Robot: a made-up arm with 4 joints.
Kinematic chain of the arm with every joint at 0, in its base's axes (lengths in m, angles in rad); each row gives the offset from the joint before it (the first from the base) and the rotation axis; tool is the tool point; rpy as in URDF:
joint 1: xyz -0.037 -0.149 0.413 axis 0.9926 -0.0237 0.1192
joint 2: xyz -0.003 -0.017 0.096 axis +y
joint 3: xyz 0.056 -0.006 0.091 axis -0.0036 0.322 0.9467
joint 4: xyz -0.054 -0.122 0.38 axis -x
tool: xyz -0.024 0.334 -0.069 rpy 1.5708 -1.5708 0
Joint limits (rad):
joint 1: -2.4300..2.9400
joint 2: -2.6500..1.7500
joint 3: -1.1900..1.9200
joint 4: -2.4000..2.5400
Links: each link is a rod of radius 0.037 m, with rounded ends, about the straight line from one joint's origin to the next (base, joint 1, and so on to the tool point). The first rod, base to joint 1, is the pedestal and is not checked.
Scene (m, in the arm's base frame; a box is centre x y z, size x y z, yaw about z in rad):
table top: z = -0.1
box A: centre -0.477 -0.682 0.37 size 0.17 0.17 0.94 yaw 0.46
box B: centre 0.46 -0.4 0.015 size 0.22 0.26 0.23 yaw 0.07
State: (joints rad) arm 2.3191 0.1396 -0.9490 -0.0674
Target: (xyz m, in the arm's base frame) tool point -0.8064 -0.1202 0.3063
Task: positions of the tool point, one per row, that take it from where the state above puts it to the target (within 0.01 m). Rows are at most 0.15 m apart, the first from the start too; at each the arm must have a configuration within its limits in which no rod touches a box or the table.
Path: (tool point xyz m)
1: 0.0571 -0.6720 0.2156
2: -0.0604 -0.6667 0.1809
3: -0.1780 -0.6378 0.1715
4: -0.2863 -0.5890 0.1890
5: -0.3769 -0.5256 0.2329
6: -0.4425 -0.4539 0.3001
7: -0.4777 -0.3806 0.3853
8: -0.4796 -0.3122 0.4816
9: -0.4475 -0.2542 0.5805
10: -0.5429 -0.2334 0.5791
11: -0.6331 -0.2031 0.5510
12: -0.7117 -0.1699 0.4941
13: -0.7716 -0.1404 0.4106
14: -0.8064 -0.1202 0.3063

